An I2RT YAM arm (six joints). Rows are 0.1 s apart.
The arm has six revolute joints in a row. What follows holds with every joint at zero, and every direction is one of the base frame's. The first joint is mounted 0.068 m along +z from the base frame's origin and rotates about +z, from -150 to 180 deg. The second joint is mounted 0.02 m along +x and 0.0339 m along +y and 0.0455 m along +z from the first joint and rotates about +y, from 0 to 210 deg. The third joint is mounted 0.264 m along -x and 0.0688 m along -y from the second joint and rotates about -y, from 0 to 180 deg. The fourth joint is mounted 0.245 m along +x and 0.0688 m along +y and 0.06 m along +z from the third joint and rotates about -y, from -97 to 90 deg. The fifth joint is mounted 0.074 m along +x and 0.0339 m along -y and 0.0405 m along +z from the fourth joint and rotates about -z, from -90 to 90 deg. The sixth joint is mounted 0.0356 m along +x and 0.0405 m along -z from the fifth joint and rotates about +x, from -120 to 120 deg. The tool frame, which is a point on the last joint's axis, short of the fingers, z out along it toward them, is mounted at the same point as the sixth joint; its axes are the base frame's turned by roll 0, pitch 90 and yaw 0 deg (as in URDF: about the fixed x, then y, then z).
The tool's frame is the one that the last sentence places.
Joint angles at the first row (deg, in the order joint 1, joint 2, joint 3, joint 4, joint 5, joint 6):
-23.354 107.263 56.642 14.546 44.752 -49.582
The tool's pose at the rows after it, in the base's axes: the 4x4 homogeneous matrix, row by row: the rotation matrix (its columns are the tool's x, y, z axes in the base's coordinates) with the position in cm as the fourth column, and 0 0 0 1 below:
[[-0.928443 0.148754 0.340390 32.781], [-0.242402 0.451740 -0.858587 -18.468], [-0.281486 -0.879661 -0.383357 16.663], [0 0 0 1]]
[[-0.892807 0.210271 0.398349 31.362], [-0.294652 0.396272 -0.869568 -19.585], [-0.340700 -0.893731 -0.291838 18.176], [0 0 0 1]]
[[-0.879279 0.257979 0.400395 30.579], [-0.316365 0.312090 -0.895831 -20.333], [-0.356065 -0.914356 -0.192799 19.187], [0 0 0 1]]
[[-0.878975 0.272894 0.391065 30.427], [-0.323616 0.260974 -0.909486 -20.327], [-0.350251 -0.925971 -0.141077 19.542], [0 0 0 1]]
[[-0.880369 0.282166 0.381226 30.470], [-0.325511 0.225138 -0.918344 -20.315], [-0.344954 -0.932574 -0.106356 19.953], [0 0 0 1]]
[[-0.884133 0.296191 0.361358 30.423], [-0.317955 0.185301 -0.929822 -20.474], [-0.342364 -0.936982 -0.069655 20.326], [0 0 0 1]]
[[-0.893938 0.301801 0.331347 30.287], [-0.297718 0.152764 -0.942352 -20.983], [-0.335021 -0.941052 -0.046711 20.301], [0 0 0 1]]
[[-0.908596 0.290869 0.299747 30.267], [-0.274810 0.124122 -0.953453 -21.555], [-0.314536 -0.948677 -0.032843 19.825], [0 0 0 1]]
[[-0.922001 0.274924 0.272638 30.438], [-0.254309 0.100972 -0.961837 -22.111], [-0.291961 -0.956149 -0.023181 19.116], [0 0 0 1]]
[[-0.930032 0.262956 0.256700 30.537], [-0.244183 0.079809 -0.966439 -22.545], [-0.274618 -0.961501 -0.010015 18.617], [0 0 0 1]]
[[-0.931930 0.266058 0.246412 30.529], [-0.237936 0.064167 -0.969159 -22.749], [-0.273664 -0.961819 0.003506 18.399], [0 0 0 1]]
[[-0.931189 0.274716 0.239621 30.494], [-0.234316 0.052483 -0.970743 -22.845], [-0.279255 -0.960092 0.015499 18.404], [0 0 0 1]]
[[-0.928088 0.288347 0.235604 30.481], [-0.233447 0.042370 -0.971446 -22.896], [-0.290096 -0.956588 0.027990 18.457], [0 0 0 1]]
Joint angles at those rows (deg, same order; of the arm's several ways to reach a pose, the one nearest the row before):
-26.021 104.466 53.474 21.671 38.479 -52.992
-28.840 101.516 50.195 30.524 34.720 -56.927
-30.458 100.641 48.423 38.655 34.698 -60.904
-30.480 100.640 47.615 43.004 35.834 -63.374
-30.349 100.662 47.594 45.429 36.861 -65.101
-30.502 100.880 47.615 48.184 38.151 -66.784
-31.200 101.753 47.790 50.499 39.376 -68.205
-31.879 103.460 48.052 52.928 40.642 -70.041
-32.381 105.755 48.599 55.375 41.780 -71.833
-32.819 107.525 48.971 57.779 42.304 -73.538
-33.058 108.443 49.015 59.702 42.676 -74.303
-33.190 108.793 49.014 60.993 42.938 -74.609
-33.255 109.055 49.015 62.236 43.092 -74.631

